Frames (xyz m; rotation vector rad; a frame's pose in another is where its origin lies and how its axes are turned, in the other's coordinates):
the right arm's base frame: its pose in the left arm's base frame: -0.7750 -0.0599 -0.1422 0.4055 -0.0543 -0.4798
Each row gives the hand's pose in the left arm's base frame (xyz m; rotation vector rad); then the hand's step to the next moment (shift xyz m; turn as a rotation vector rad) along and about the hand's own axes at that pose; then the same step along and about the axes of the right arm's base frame.
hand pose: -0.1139 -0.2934 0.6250 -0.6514 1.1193 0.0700
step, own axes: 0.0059 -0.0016 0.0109 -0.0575 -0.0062 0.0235
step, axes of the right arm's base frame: 0.0095 0.0070 -0.0040 -0.0170 0.0387 0.0459
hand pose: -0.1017 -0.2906 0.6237 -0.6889 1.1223 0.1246
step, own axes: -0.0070 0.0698 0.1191 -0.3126 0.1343 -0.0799
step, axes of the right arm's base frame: -0.0033 0.1290 -0.0497 -0.3020 0.0703 0.1613
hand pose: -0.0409 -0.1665 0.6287 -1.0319 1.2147 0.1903
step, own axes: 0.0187 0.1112 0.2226 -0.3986 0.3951 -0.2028
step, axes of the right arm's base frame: -0.0179 0.1840 -0.1676 -0.5872 -0.0077 0.1059
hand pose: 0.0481 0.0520 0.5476 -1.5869 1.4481 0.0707
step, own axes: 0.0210 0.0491 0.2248 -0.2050 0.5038 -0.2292
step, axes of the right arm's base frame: 0.0192 0.0854 -0.2138 -0.5523 -0.2079 0.0127
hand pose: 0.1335 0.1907 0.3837 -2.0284 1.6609 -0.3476
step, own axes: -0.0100 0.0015 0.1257 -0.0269 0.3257 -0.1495
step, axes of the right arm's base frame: 0.0395 0.0129 -0.1191 -0.2888 -0.2113 0.0328
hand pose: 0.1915 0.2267 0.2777 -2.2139 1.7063 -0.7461
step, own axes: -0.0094 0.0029 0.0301 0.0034 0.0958 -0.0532
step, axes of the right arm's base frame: 0.0097 -0.0022 -0.0301 -0.0835 -0.0672 0.0233
